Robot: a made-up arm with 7 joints.
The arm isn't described. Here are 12 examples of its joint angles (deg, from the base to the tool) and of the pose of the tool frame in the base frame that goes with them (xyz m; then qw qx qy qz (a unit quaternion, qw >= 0)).
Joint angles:
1: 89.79 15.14 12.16 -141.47 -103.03 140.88 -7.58
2: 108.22 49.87 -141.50 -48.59 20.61 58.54 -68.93
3: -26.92 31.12 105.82 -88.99 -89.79 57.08 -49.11
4: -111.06 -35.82 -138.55 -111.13 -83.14 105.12 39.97
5: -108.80 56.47 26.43 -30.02 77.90 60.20 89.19
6: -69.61 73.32 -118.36 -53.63 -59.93 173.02 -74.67
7: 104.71 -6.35 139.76 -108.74 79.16 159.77 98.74
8: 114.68 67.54 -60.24 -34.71 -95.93 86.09 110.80
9: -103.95 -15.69 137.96 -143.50 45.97 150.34 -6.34
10: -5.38 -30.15 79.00 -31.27 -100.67 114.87 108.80
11: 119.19 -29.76 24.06 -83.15 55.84 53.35 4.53
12: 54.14 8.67 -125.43 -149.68 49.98 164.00 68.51
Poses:
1: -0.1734 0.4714 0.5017 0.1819 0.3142 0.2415 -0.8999
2: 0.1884 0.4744 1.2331 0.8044 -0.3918 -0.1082 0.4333
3: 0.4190 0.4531 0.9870 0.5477 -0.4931 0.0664 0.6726
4: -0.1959 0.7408 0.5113 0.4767 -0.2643 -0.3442 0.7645
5: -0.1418 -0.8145 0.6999 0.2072 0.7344 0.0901 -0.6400
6: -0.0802 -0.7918 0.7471 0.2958 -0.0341 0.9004 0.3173
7: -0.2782 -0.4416 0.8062 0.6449 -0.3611 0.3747 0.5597
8: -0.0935 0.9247 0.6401 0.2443 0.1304 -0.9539 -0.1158
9: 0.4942 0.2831 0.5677 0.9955 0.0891 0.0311 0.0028
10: -0.4075 0.3399 1.1765 0.1950 0.5089 -0.8109 -0.2133
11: -0.2665 0.0678 1.1611 0.0956 0.0445 0.2893 0.9514
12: 0.0749 -0.4229 0.6949 0.0404 -0.1230 0.1790 0.9753
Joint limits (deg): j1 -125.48..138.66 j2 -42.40..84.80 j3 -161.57..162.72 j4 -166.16..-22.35 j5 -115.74..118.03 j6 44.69..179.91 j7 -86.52..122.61
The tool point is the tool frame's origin. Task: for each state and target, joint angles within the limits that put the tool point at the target. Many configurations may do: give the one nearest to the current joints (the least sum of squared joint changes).
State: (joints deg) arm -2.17 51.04 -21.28 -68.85 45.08 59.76 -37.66
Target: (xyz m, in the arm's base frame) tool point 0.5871 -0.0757 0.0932
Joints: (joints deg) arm 1.92 66.51 -12.51 -104.24 43.52 49.73 -36.68
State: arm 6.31 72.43 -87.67 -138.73 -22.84 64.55 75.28
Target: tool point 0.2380 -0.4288 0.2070
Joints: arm -1.70 84.80 -53.20 -134.59 -24.03 70.05 75.03
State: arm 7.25 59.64 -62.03 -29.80 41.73 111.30 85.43
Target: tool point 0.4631 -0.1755 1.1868
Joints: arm 1.32 33.45 -65.52 -22.35 48.39 152.04 90.71
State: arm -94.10 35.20 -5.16 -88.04 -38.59 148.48 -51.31
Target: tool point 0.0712 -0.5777 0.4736
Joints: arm -91.61 25.66 0.07 -134.27 -50.66 148.78 -53.85
